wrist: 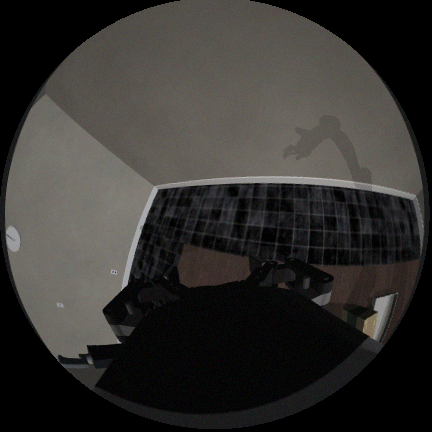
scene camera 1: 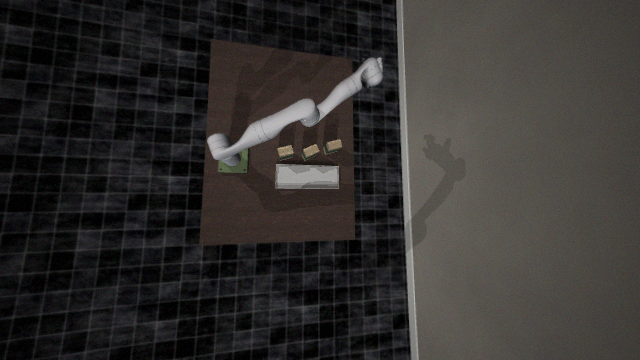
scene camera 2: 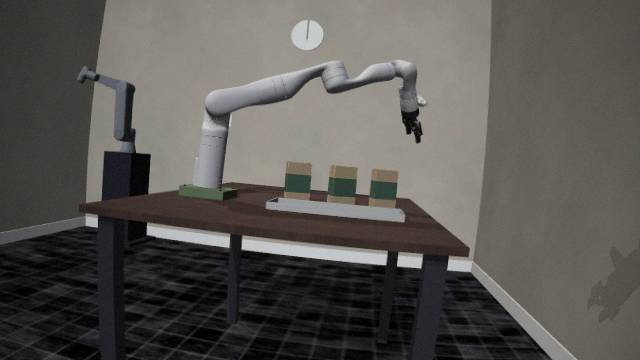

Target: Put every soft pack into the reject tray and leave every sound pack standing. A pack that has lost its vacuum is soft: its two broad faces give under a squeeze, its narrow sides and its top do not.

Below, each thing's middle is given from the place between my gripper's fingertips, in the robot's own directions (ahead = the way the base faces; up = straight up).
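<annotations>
Reject tray [scene camera 2: 283, 204]: far to the right of my hand, a fair way behind it, far below it.
</annotations>
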